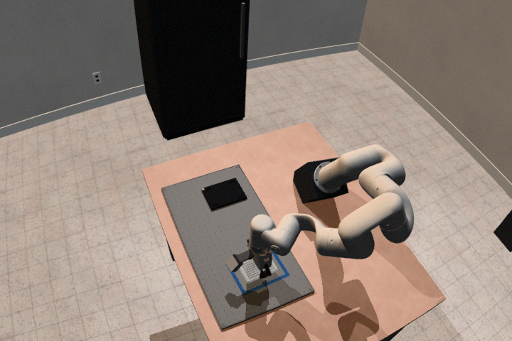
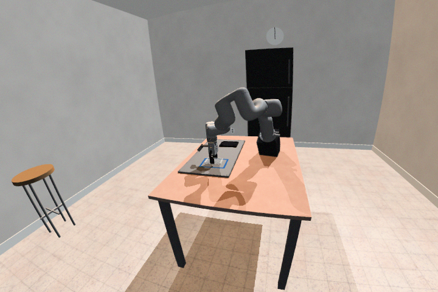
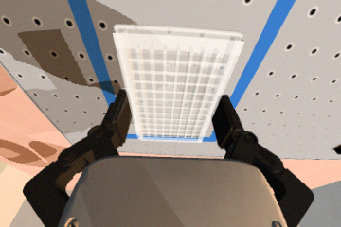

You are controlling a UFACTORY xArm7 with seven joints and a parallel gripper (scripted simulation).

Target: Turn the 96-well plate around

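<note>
Now: the black plate nest N1 390 mm to the right of my hand, 40 mm ahead of it and 20 mm below it. Also, from my hand: pale A1 mark: 430 mm to the right, 120 mm ahead, 20 mm below; then 96-well plate: 10 mm below.
</note>
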